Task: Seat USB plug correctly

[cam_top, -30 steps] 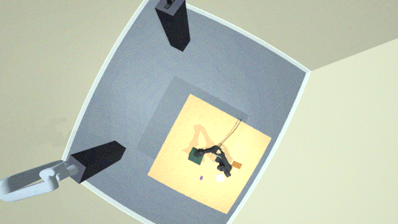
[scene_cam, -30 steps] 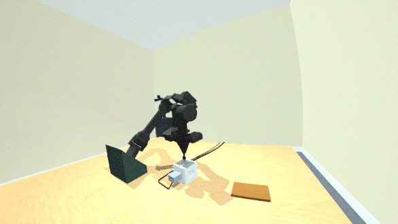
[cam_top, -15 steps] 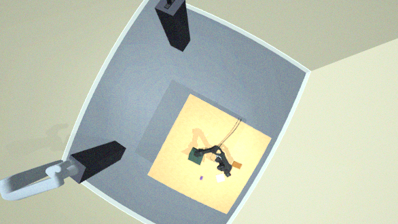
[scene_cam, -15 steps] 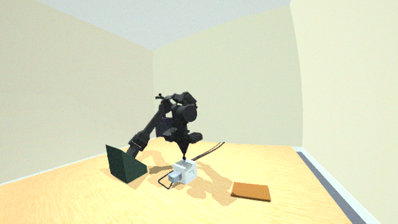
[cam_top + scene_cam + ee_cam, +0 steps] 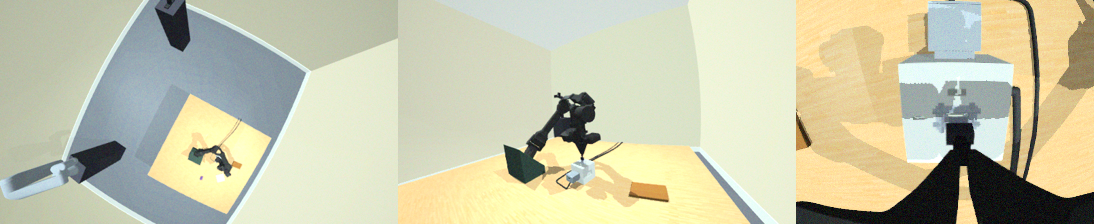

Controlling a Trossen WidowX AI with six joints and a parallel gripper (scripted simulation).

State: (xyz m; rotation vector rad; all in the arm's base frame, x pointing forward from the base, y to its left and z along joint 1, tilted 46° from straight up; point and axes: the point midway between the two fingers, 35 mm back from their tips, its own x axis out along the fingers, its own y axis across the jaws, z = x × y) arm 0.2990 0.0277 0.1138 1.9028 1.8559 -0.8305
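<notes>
The dark USB plug is 2 cm below my gripper tip. From my gripper tip the other things lie so: purple object: 40 cm to the right, 11 cm below, 5 cm behind; pale flat patch: 27 cm to the right, 18 cm ahead, 11 cm below; flat orange pad: 28 cm ahead, 11 cm below, 1 cm to the left.
</notes>
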